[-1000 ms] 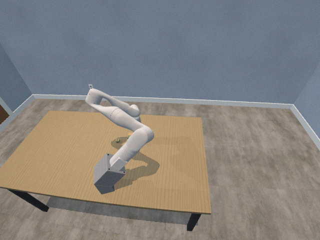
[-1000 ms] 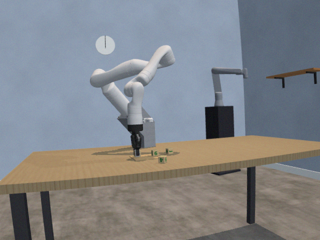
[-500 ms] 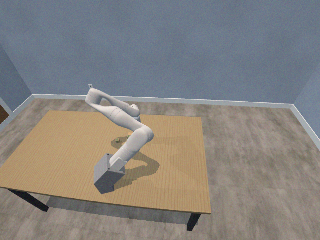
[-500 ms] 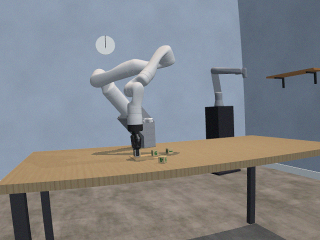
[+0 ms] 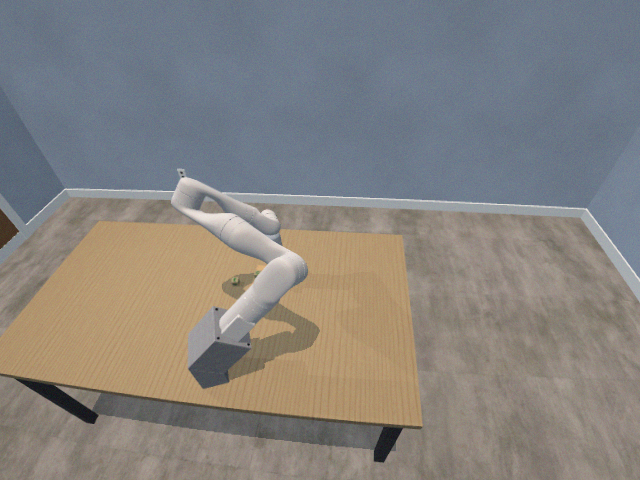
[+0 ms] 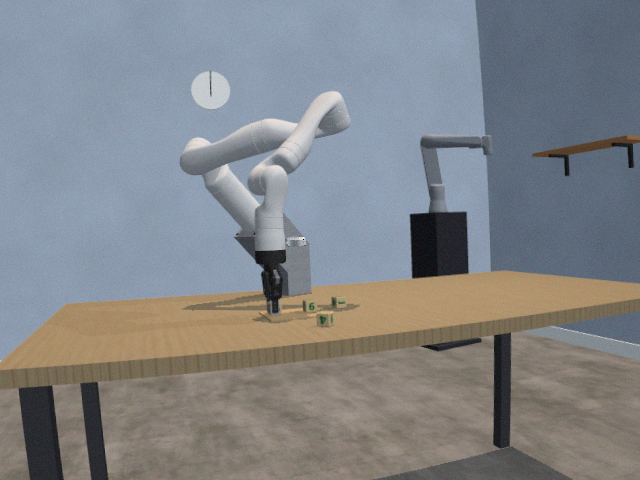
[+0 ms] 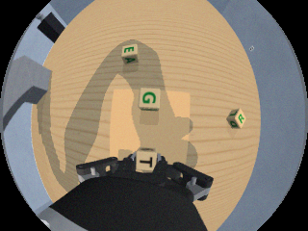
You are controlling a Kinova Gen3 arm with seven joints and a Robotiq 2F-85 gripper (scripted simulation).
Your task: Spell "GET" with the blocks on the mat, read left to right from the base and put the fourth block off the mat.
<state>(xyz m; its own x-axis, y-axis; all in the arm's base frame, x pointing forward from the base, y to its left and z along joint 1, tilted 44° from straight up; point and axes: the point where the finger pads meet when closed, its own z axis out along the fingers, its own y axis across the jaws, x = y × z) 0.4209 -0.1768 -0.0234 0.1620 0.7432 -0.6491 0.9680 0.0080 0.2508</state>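
My hand is right at the T block. From my hand the other things lie so: G block (90 mm to the left, 20 mm ahead, 10 mm below); then mat (50 mm to the left, 20 mm below, 10 mm ahead).
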